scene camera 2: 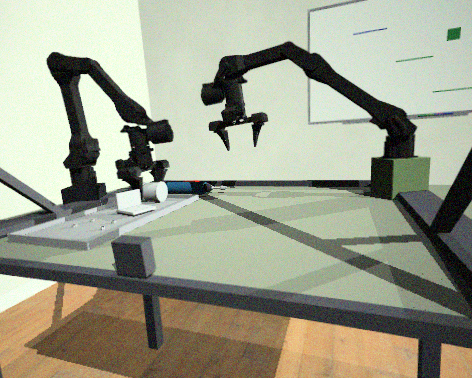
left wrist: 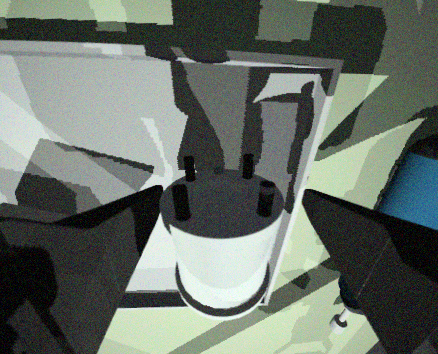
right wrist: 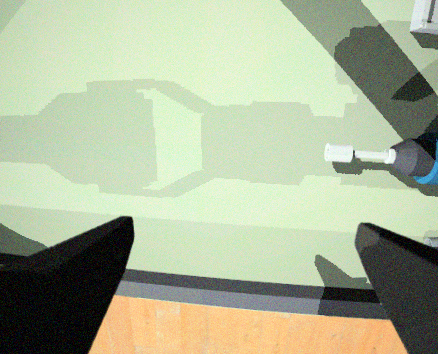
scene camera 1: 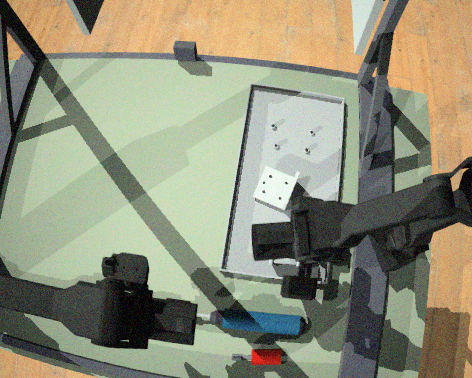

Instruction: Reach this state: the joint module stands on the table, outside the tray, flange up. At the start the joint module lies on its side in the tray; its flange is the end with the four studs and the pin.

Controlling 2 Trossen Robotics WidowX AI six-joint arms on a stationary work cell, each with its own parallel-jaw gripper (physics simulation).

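Seen in the pictures: left gripper, between the fingertips: (scene camera 2: 150, 195) (left wrist: 234, 193); right gripper, between the fingertips: (scene camera 2: 241, 148) (right wrist: 246, 230); left arm's base, origin of its link: (scene camera 2: 84, 185) (scene camera 1: 399, 237); right arm's base, origin of its link: (scene camera 2: 399, 157).
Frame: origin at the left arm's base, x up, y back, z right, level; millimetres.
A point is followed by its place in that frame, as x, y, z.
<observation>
The joint module (scene camera 2: 156, 192) @(-22, -238, 111) (left wrist: 225, 265) @(3, -214, 67) is a white cylinder lying on its side in the grey tray (scene camera 1: 300, 110) @(-57, -72, 348) (scene camera 2: 50, 235) @(-57, -44, 341) (left wrist: 90, 95) @(-57, -123, 101), near one end. In the left wrist view its dark flange shows four black studs; the pin is hard to make out. In scene camera 1 the left arm mostly hides it. My left gripper (scene camera 2: 147, 183) (left wrist: 234, 193) @(-39, -210, 55) is open and low over the tray, its fingertips on either side of the module's flange end, with gaps to both. My right gripper (scene camera 2: 242, 148) @(89, -513, 49) (right wrist: 246, 230) @(89, -513, 49) is open and empty, high above the table.
A white bracket (scene camera 1: 275, 187) @(-45, -195, 200) (scene camera 2: 135, 207) @(-47, -188, 179) and several small upright pegs are in the tray. A blue driver (scene camera 1: 262, 322) @(-20, -319, -47) (scene camera 2: 180, 187) @(-36, -301, -36) (left wrist: 415, 190) @(-35, -264, -54) lies beyond the module's end of the tray, with a red tool (scene camera 1: 266, 357) @(-27, -337, -120) beside it. A dark block (scene camera 1: 185, 51) @(-16, -267, 570) (scene camera 2: 134, 256) @(-25, -269, 597) stands at the table edge.
</observation>
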